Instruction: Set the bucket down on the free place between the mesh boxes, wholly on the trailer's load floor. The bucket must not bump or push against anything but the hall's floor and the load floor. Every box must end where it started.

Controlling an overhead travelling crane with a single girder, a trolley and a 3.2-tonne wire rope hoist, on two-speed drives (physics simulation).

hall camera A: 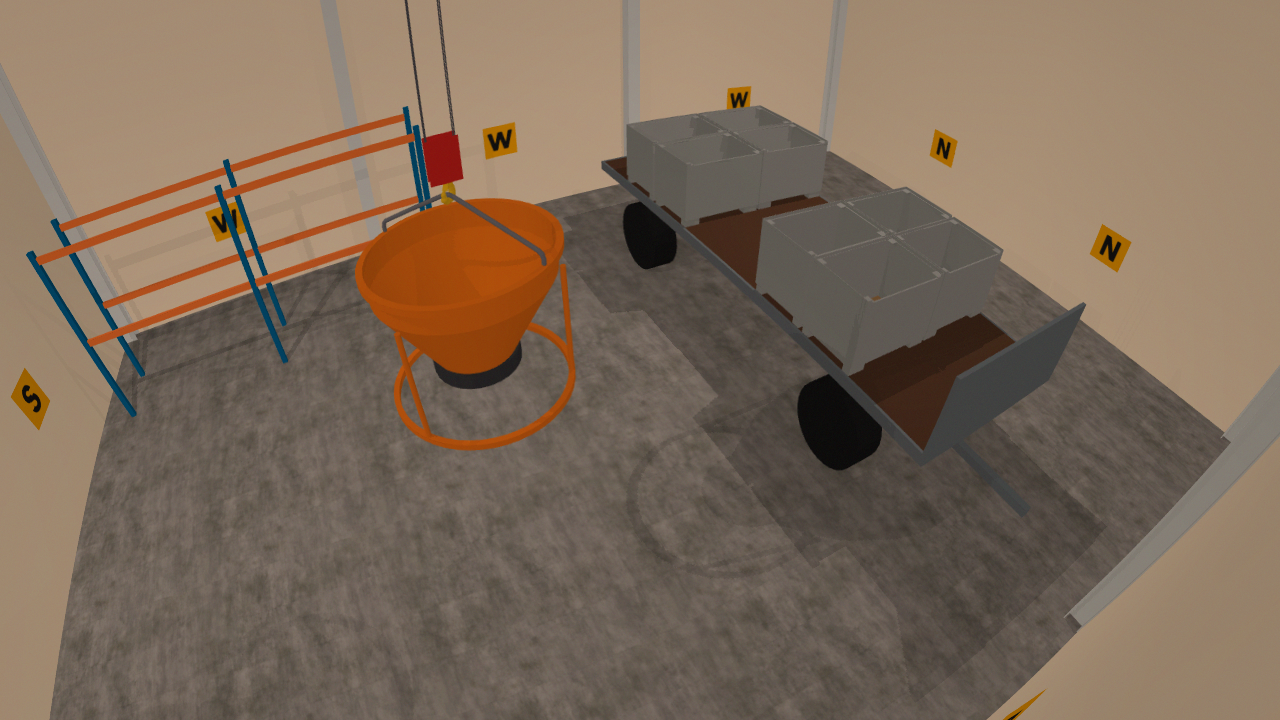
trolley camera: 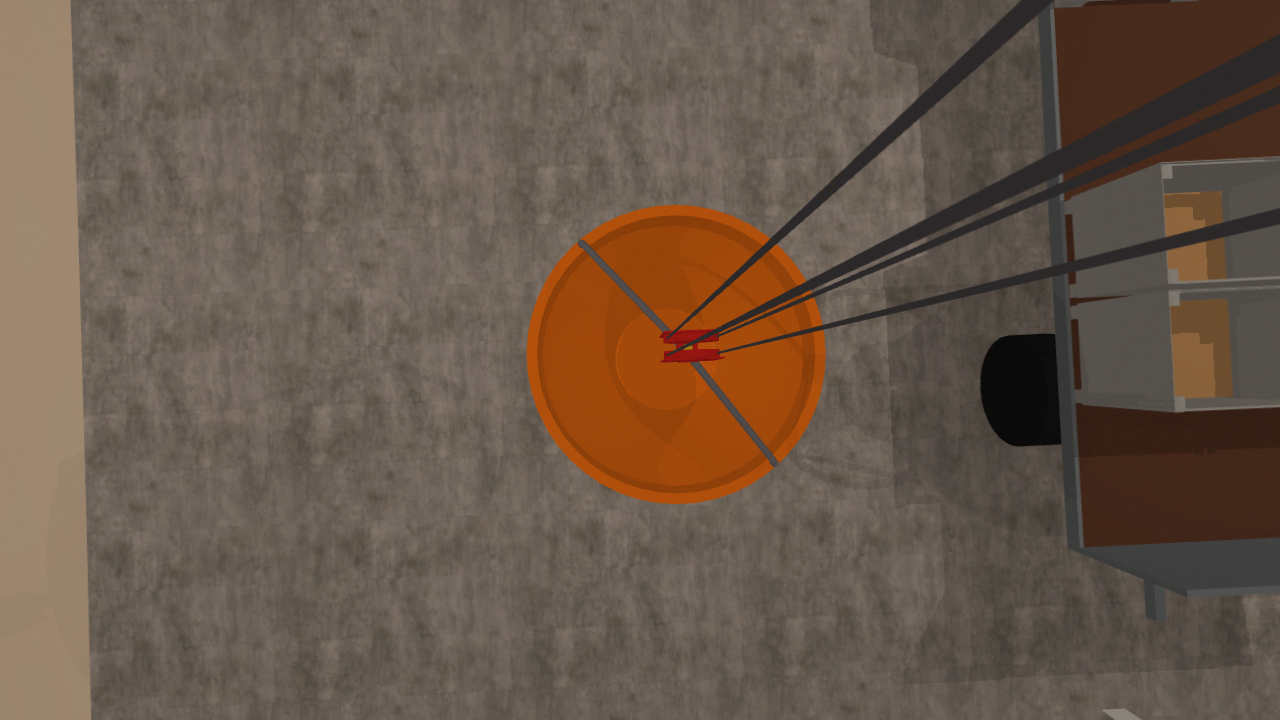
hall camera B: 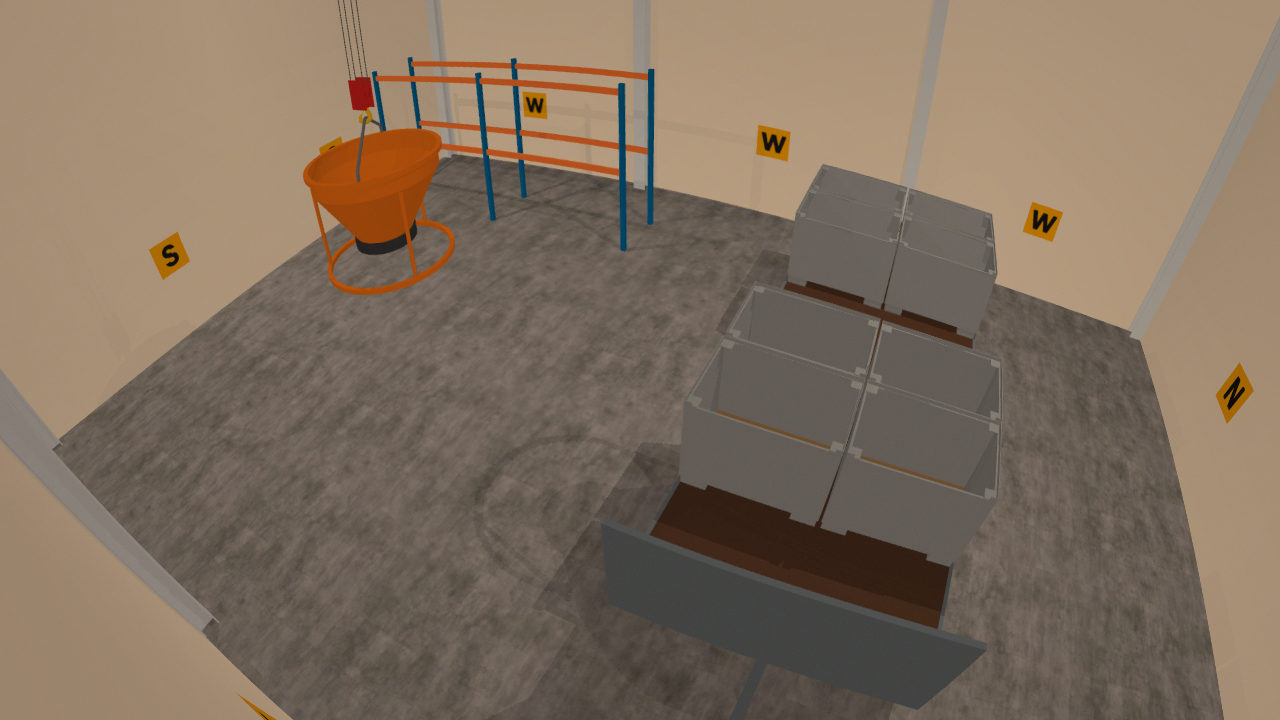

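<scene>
The orange bucket (hall camera A: 456, 333) (hall camera B: 375, 204) (trolley camera: 572, 385) hangs upright in the air beside the trailer, its shadow on the hall floor apart from it. My hook (hall camera A: 448, 193) (hall camera B: 365, 117) (trolley camera: 687, 346), under the red block, holds the bucket's grey bail. In the trolley camera view the bucket is left of the trailer, about level with the near mesh boxes (hall camera A: 810, 286) (hall camera B: 760, 447) (trolley camera: 1118, 358). The far mesh boxes (hall camera A: 716, 189) (hall camera B: 841, 252) stand at the other end. Between the groups shows the brown load floor (hall camera A: 729, 246) (trolley camera: 1172, 80); in hall camera B the near boxes hide most of this gap.
A blue and orange rack (hall camera A: 252, 268) (hall camera B: 622, 179) stands by the W wall. The trailer has a grey end board (hall camera A: 1011, 380) (hall camera B: 778, 617) and a black wheel (hall camera A: 838, 422) (trolley camera: 1020, 389) on the bucket's side. A drawbar (hall camera A: 993, 479) (trolley camera: 1154, 601) sticks out past the end board.
</scene>
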